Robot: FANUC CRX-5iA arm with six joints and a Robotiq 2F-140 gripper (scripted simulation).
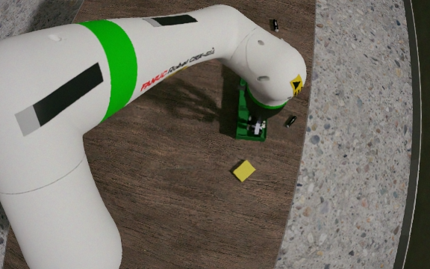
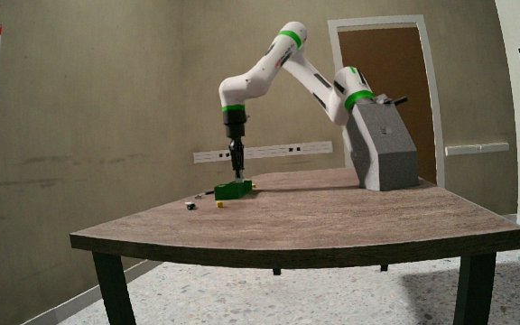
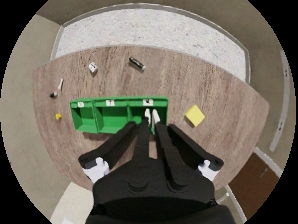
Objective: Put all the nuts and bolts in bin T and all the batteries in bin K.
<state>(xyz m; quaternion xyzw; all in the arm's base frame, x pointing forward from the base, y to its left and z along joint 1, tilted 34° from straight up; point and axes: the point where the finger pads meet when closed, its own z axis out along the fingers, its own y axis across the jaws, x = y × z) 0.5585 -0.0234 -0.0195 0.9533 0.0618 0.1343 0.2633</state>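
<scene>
The green bins lies 10 mm behind my hand, 90 mm to the left of it and 30 mm below it. Round my hand: pale bolt 60 mm ahead, 320 mm to the left, 50 mm below; then yellow cube 60 mm behind, 350 mm to the left, 50 mm below; then white nut 110 mm ahead, 170 mm to the left, 50 mm below.
</scene>
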